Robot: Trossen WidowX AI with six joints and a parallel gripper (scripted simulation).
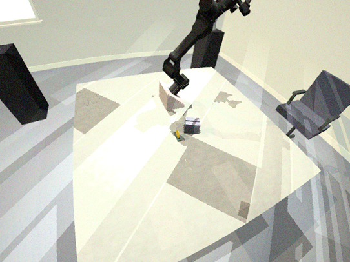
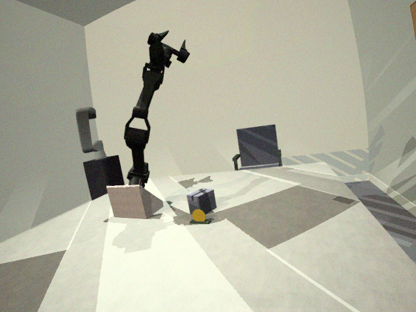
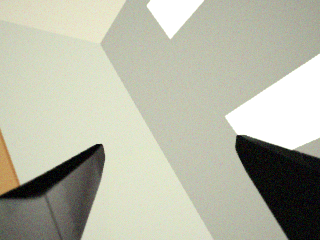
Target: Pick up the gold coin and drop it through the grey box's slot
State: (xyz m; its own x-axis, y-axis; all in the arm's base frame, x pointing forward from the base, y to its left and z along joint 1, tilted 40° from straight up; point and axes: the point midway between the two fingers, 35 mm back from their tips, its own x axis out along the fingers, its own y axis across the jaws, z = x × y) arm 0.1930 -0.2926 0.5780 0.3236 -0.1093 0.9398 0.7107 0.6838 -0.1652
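Right now the gold coin is 710 mm below my gripper tip, 270 mm to the right of it and 70 mm ahead of it.
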